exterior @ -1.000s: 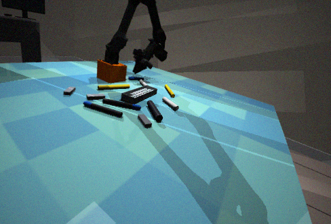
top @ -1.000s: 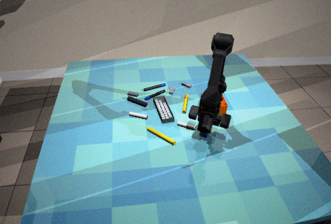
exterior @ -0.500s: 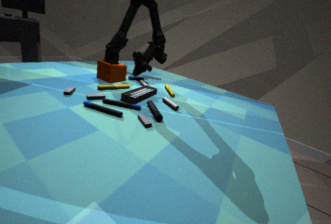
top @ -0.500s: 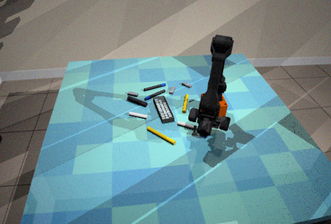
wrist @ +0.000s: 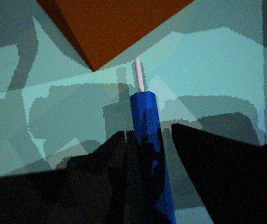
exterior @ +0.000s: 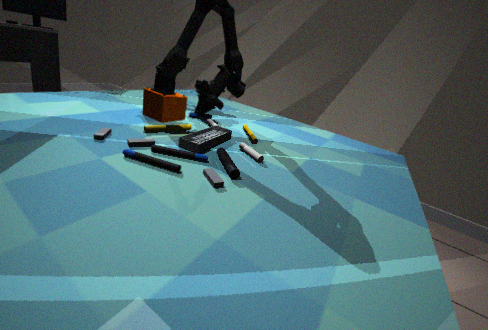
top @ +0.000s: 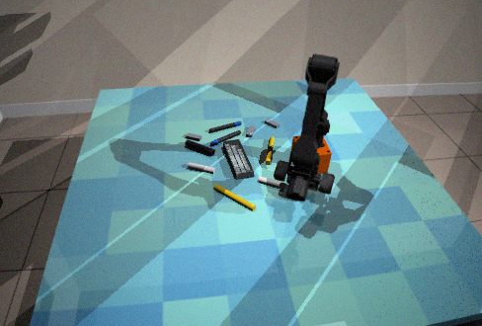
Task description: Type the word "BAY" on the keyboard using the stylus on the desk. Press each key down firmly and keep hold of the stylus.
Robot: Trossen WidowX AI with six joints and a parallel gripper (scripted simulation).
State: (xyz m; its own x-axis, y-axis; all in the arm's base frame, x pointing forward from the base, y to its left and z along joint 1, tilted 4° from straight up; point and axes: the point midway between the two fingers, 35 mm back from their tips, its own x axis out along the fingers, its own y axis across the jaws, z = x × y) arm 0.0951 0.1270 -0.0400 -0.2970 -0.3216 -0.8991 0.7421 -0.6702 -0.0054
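The blue stylus is 10 mm behind my gripper tip and 10 mm to the right of it. The rest, counted from my gripper tip: black marker (280 mm ahead, 310 mm to the right).
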